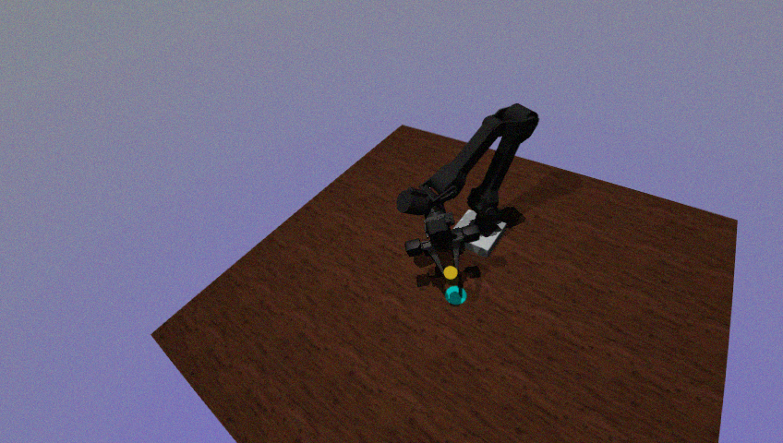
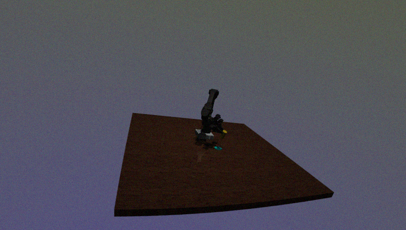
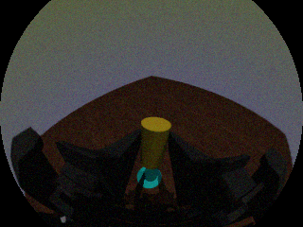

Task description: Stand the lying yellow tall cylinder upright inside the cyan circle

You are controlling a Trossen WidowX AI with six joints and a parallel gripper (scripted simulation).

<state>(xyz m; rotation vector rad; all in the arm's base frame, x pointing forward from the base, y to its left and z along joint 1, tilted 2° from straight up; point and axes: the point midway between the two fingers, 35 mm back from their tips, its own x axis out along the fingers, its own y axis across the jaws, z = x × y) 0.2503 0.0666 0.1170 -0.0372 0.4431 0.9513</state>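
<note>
The cyan circle lies 30 mm behind my gripper tip, 10 mm to the right of it and 150 mm below it. The rest, counted from my gripper tip: yellow tall cylinder: 20 mm below.
</note>
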